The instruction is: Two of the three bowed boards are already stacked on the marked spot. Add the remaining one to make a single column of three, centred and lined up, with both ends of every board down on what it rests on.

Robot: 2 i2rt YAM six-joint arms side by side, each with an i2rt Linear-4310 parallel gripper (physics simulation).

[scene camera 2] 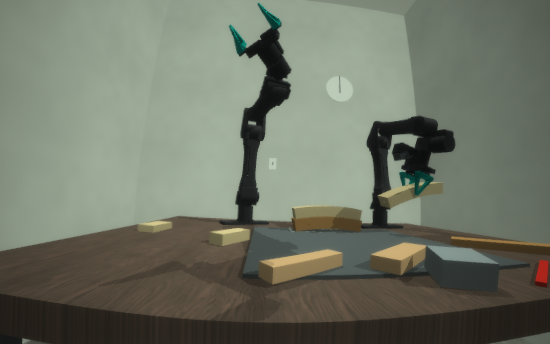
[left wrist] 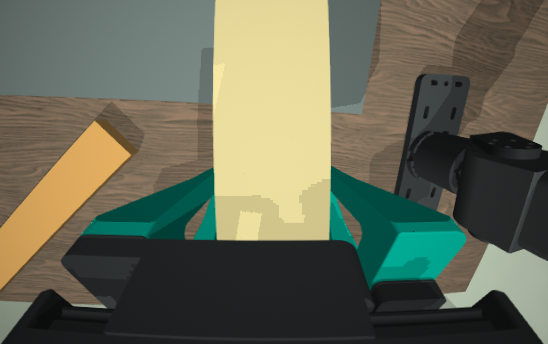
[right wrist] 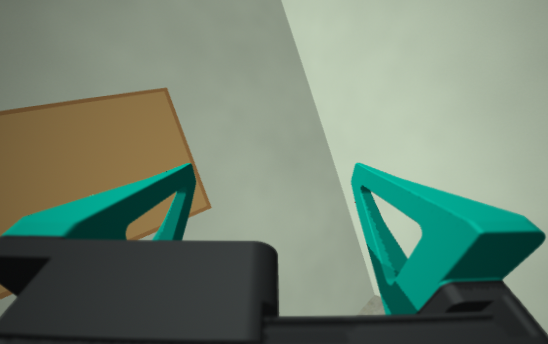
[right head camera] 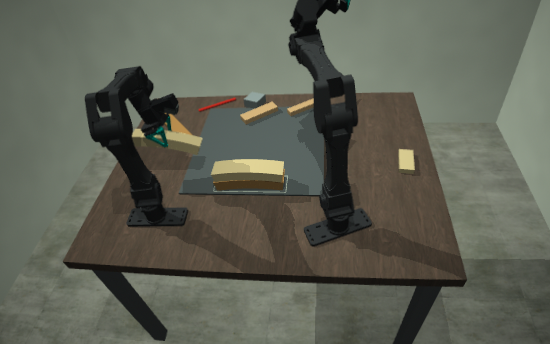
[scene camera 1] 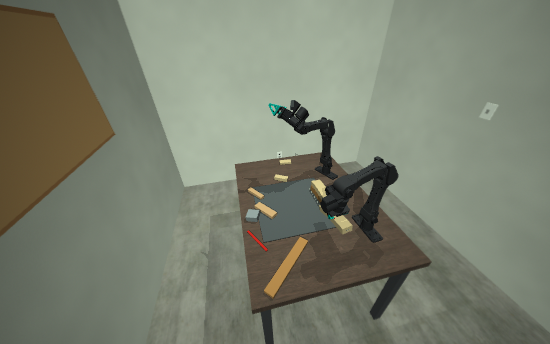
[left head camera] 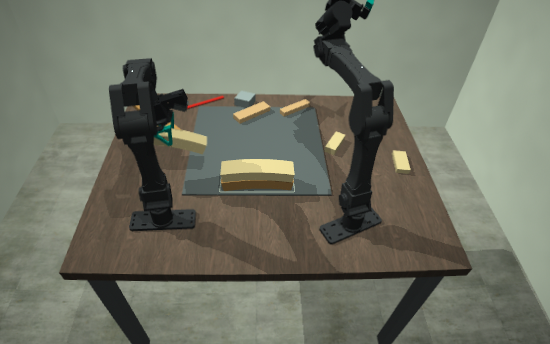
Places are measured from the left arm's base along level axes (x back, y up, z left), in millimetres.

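Where they show: left gripper, fingertip midpoint: (scene camera 2: 410, 194) (left wrist: 273, 171) (right head camera: 168, 142) (scene camera 1: 333, 216) (left head camera: 171, 140); right gripper, fingertip midpoint: (scene camera 2: 243, 14) (right wrist: 273, 172) (scene camera 1: 271, 104); left arm's base, origin of the base link: (scene camera 2: 379, 227) (left wrist: 424, 153) (right head camera: 157, 217) (scene camera 1: 366, 227) (left head camera: 163, 220); right arm's base, origin of the base link: (scene camera 2: 244, 223) (right head camera: 337, 227) (scene camera 1: 325, 172) (left head camera: 350, 225).
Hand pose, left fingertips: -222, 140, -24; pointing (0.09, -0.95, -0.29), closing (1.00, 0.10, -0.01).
Note:
Things, the pixels of their centre, and the offset from my left fingertips, as dx, dy, dz. "spot": a spot on its surface instead. Level surfaces: height alone.
- white outline, surface spot: (left head camera: 257, 191) spot: +120, -133, -276
- grey mat, its level: dy -134
- grey block, body centre: (scene camera 2: 457, 266) (left head camera: 245, 99) (right head camera: 254, 100) (scene camera 1: 253, 215) -401, -118, -252
- red stick, body centre: (scene camera 2: 542, 271) (left head camera: 205, 102) (right head camera: 217, 104) (scene camera 1: 256, 240) -413, -137, -78
- orange plank, body centre: (left wrist: 37, 222) (scene camera 2: 530, 247) (right head camera: 170, 122) (scene camera 1: 288, 264) -293, -130, +109
My left gripper (left head camera: 167, 137) (scene camera 2: 413, 187) (left wrist: 273, 171) is shut on a pale yellow bowed board (left head camera: 192, 142) (right head camera: 186, 142) (scene camera 1: 343, 224) (scene camera 2: 392, 197) (left wrist: 272, 100). It holds the board in the air over the mat's left edge in the head views; in scene camera 2 the board's left end hangs lower. On the marked spot, a pale yellow bowed board (left head camera: 257, 166) (right head camera: 248, 166) (scene camera 2: 326, 212) lies on a brown one (left head camera: 257, 185) (right head camera: 248, 184) (scene camera 2: 326, 223), inside a white outline (left head camera: 257, 191). The stack's left end is apart from the held board. My right gripper (scene camera 2: 245, 15) (right wrist: 273, 172) is open, high up.
A grey mat (left head camera: 230, 135) lies under the stack. At its back are two light orange blocks (left head camera: 252, 112) (left head camera: 295, 107), a grey block (left head camera: 245, 98) and a red stick (left head camera: 206, 102). An orange plank (scene camera 1: 286, 267) (left wrist: 65, 195) lies at the left; pale blocks (left head camera: 335, 142) (left head camera: 401, 161) lie right.

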